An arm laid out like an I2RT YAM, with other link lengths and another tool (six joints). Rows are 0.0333 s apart.
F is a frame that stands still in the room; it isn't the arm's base.
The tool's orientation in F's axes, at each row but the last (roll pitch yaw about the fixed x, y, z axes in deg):
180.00 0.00 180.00
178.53 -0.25 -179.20
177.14 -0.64 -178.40
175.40 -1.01 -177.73
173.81 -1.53 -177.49
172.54 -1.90 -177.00
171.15 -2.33 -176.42
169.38 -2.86 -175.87
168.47 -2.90 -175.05
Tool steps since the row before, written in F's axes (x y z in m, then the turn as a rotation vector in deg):
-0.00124 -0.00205 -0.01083 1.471 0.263 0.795
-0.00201 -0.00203 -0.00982 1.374 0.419 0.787
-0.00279 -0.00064 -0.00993 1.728 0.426 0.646
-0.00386 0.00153 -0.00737 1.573 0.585 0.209
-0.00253 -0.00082 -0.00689 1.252 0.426 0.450
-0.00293 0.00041 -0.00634 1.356 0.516 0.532
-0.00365 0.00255 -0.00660 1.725 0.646 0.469
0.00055 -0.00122 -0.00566 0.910 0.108 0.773
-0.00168 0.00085 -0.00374 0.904 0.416 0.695
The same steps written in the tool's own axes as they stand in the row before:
0.00124 -0.00205 0.01083 -1.471 0.263 -0.795
0.00200 -0.00225 0.00977 -1.376 0.420 -0.782
0.00270 -0.00106 0.00992 -1.732 0.410 -0.646
0.00367 0.00108 0.00755 -1.591 0.540 -0.194
0.00238 -0.00145 0.00684 -1.257 0.421 -0.441
0.00269 -0.00028 0.00645 -1.363 0.516 -0.515
0.00321 0.00170 0.00708 -1.741 0.614 -0.451
-0.00074 -0.00227 0.00530 -0.876 0.192 -0.796
0.00141 0.00021 0.00394 -0.900 0.478 -0.659

